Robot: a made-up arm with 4 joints.
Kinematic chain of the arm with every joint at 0, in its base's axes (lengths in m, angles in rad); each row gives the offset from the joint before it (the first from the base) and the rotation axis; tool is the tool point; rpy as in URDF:
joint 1: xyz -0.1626 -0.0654 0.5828 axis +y
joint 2: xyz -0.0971 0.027 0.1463 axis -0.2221 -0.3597 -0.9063
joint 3: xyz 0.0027 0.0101 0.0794 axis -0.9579 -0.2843 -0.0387
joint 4: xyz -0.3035 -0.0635 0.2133 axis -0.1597 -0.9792 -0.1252
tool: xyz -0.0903 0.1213 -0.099 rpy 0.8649 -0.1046 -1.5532
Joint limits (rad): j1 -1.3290..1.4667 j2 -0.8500..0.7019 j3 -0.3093..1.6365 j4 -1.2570..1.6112
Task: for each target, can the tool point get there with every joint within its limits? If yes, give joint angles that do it. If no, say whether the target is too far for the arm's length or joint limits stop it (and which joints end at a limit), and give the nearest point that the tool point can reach.
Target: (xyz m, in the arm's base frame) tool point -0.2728 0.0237 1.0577
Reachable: yes | joints 0.7039 0.0051 0.0395 0.7039
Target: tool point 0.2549 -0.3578 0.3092
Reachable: no: joint limits stop it (at a limit: joint 1, joint 2, joint 3, joint 4) | nearest point 0.2007 -0.1695 0.7463 | short by 0.479 m
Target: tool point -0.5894 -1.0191 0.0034
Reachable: no: too far | nearest point -0.4608 -0.2721 0.1780 | short by 0.778 m
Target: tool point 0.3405 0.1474 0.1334
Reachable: no: joint limits stop it (at a limit: joint 1, joint 2, joint 3) | nearest point -0.1467 0.2554 0.2194 | short by 0.506 m
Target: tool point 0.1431 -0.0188 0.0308
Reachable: no: joint limits stop it (at a limit: joint 1, joint 3) | nearest point -0.2032 0.1612 0.1799 | short by 0.418 m
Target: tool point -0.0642 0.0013 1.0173
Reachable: yes | joints 1.0692 -0.0757 0.1491 1.0960
